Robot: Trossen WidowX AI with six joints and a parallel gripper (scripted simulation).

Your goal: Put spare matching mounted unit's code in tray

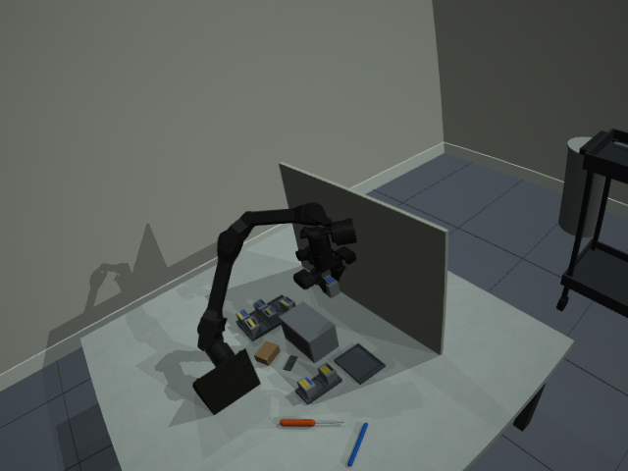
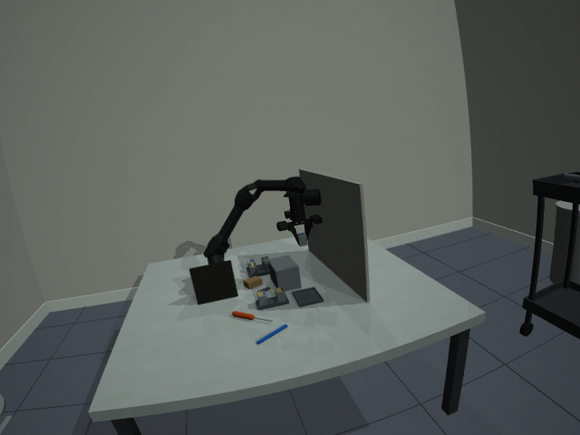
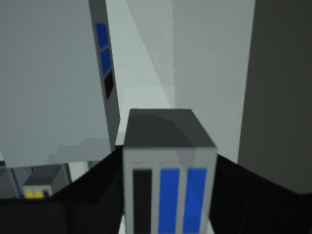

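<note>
Now: the dark tray 18 cm below my gripper tip, 16 cm to the right of it and 3 cm behind it. Round my gripper tip: upright panel: 14 cm ahead, 4 cm to the left, 4 cm above; then grey unit: 13 cm below, 10 cm behind, 2 cm to the left; then grey spare: 2 cm above.
</note>
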